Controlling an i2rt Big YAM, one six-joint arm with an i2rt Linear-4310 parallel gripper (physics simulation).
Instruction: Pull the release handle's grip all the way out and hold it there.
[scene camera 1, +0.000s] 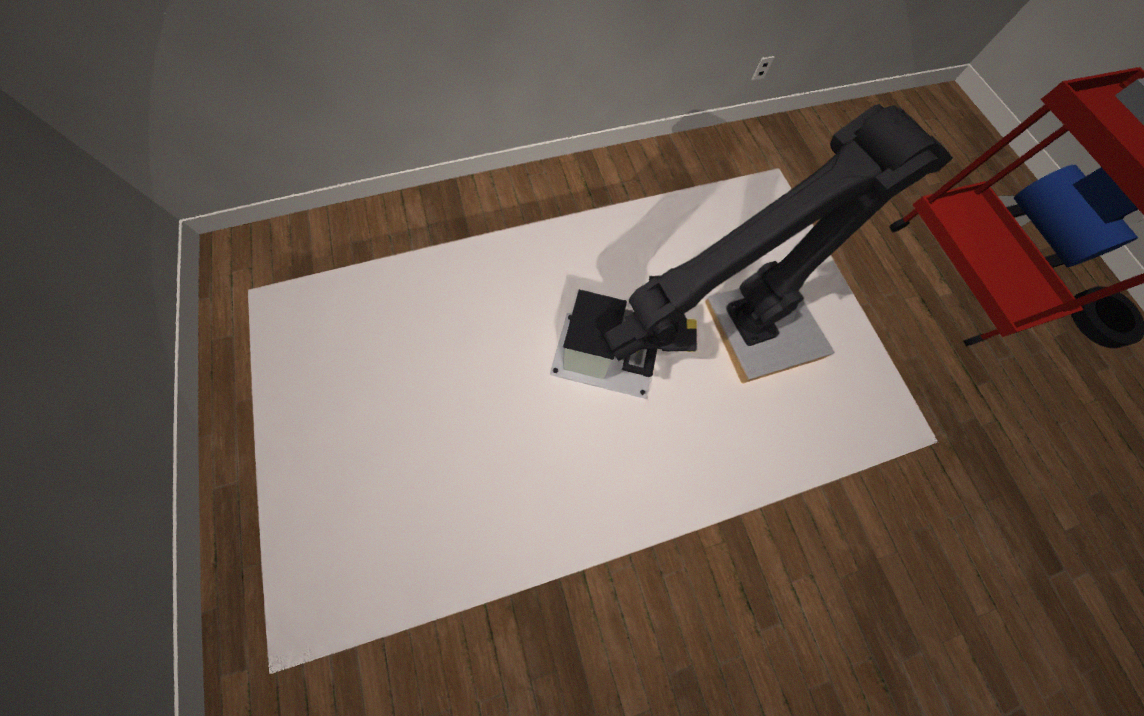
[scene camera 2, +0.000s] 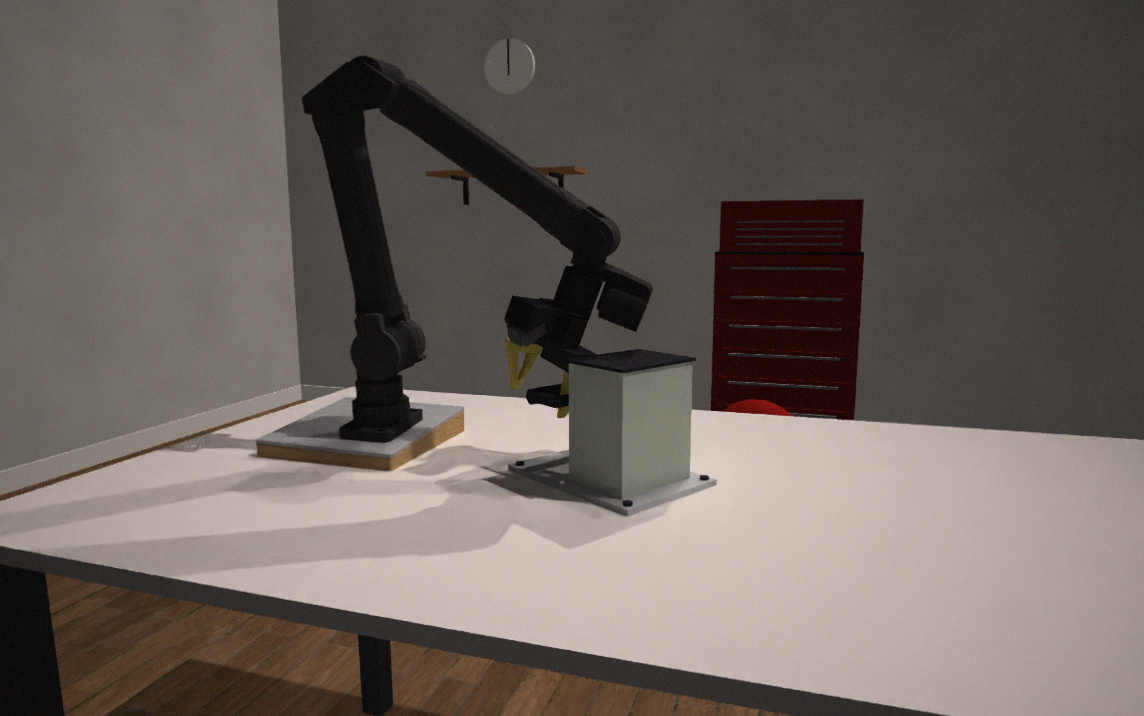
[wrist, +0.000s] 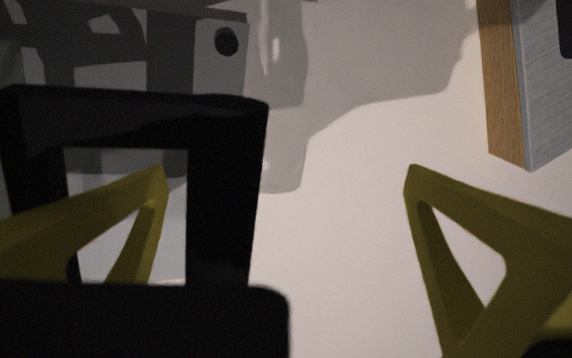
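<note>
The release handle is a black rectangular frame on the arm-base side of a pale green box with a black top. Its outer bar is the grip. My gripper is open and points down at the handle. In the wrist view one yellow finger shows in the frame's opening and the other stands well outside the grip, so the bar lies between them, nearer the first finger. In scene camera 2 the first finger's tip shows just below the handle. The arm hides part of the handle in scene camera 1.
The box stands on a grey bolted plate on the white table. The arm's base board lies close on the handle side. A red cart stands beyond the table.
</note>
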